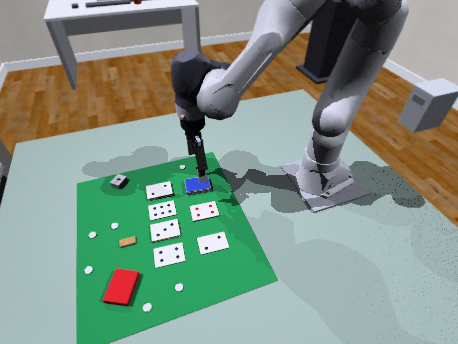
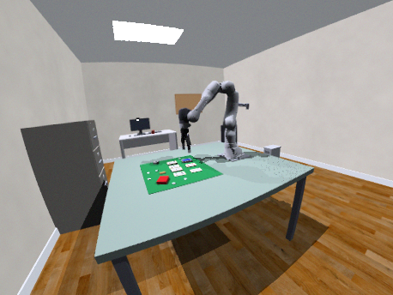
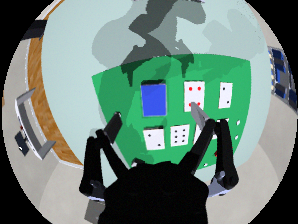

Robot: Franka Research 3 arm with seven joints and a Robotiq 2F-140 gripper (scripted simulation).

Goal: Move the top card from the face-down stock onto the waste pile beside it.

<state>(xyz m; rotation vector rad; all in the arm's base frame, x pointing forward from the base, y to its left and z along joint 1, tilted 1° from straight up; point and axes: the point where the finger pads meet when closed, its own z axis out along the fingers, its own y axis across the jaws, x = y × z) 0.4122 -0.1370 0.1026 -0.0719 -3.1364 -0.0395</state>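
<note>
Right now my hand is 14 cm short of the white card, 3 cm to the left of it and 10 cm above it. From my hand the other things lie so: green mat 16 cm ahead, 12 cm to the left, 13 cm below; then grey block 27 cm ahead, 13 cm to the right, 10 cm below; then red box 32 cm ahead, 29 cm to the left, 10 cm below.
</note>
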